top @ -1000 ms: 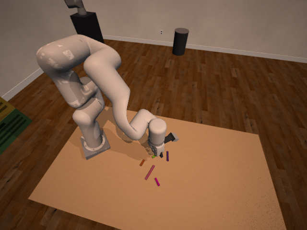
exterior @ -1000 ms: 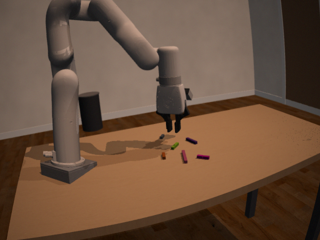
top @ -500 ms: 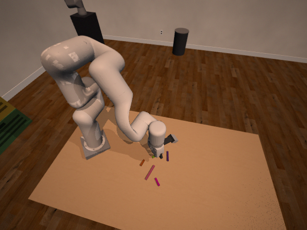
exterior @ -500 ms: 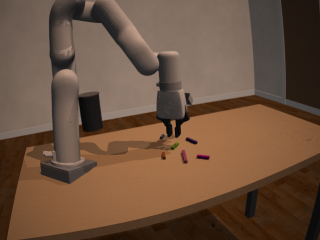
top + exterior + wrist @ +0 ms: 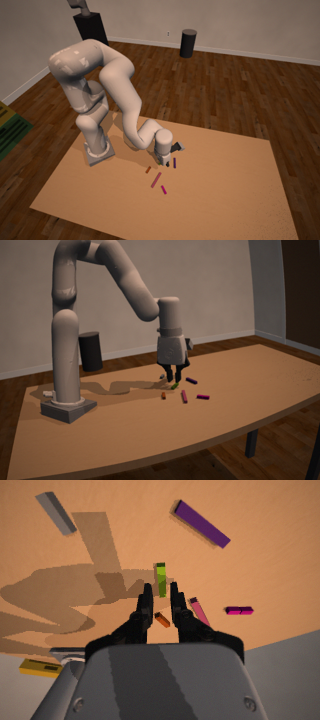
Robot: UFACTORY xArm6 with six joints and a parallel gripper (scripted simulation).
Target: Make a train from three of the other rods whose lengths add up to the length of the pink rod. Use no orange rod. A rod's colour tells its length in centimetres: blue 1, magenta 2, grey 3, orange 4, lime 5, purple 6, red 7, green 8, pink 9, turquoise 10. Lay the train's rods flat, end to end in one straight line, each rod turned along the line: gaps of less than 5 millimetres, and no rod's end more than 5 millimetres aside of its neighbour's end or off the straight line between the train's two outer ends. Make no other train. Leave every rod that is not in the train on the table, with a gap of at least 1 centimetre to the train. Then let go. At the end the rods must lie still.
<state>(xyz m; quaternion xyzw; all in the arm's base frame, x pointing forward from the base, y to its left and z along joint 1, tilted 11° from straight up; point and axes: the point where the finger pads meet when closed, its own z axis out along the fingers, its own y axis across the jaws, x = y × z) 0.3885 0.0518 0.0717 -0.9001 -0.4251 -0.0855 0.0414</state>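
My gripper is now 40 mm above the lime rod. Also, from my hand: purple rod: 70 mm ahead, 40 mm below, 20 mm to the left; orange rod: 70 mm to the right, 60 mm behind, 40 mm below; pink rod: 100 mm to the right, 40 mm below.
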